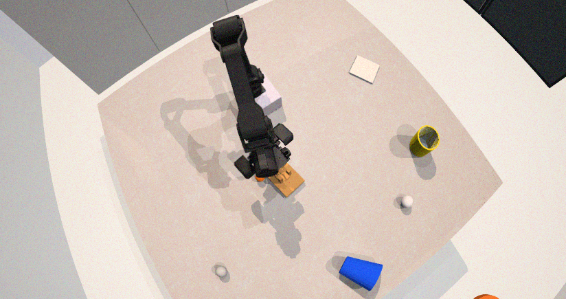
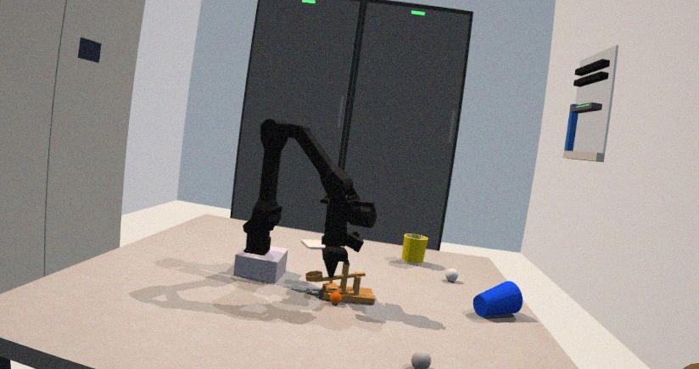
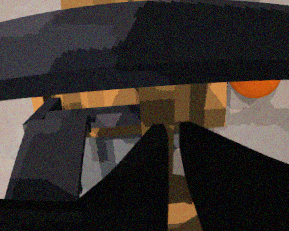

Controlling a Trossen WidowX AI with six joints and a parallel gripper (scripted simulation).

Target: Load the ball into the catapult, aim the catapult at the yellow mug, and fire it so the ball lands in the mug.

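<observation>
Now: the wooden catapult 20 mm to the left of my gripper tip and 10 mm ahead of it. Also, from my gripper tip: orange ball (50 mm to the right, 40 mm below, 20 mm ahead); flat white tile (520 mm to the left, 110 mm behind, 50 mm below); white ball (390 mm ahead, 310 mm to the left, 30 mm below).
</observation>
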